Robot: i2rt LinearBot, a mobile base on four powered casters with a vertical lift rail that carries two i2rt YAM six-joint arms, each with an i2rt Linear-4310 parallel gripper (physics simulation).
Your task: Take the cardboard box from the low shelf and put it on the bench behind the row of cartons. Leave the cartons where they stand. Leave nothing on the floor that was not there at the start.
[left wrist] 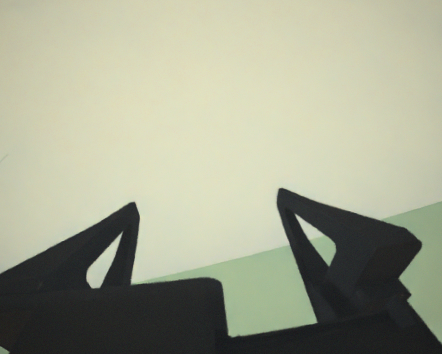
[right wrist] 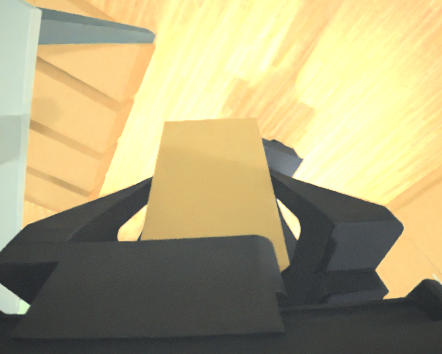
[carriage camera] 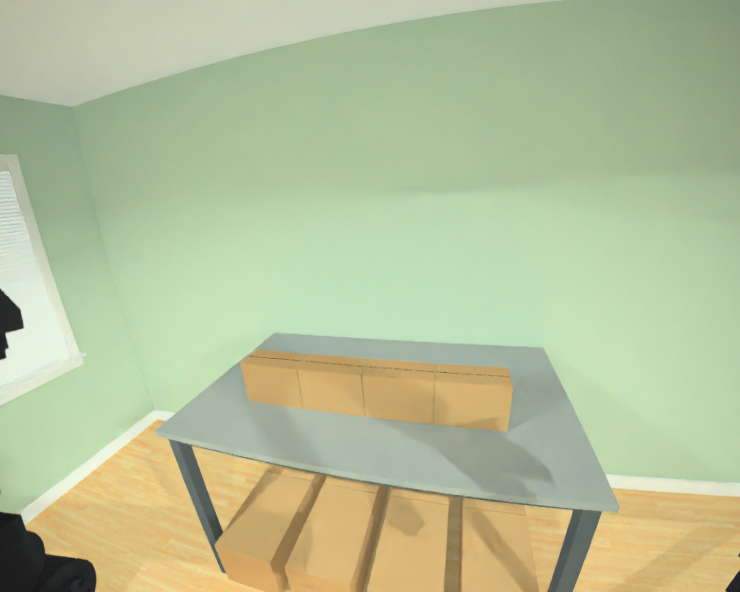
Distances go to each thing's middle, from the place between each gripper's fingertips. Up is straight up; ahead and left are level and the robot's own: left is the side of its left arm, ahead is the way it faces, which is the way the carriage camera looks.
My right gripper is now 10 mm to the right of the small cardboard box (right wrist: 211, 178) and 10 mm below it.
My left hand is 880 mm to the left of the small cardboard box, 490 mm above it and 60 mm short of it.
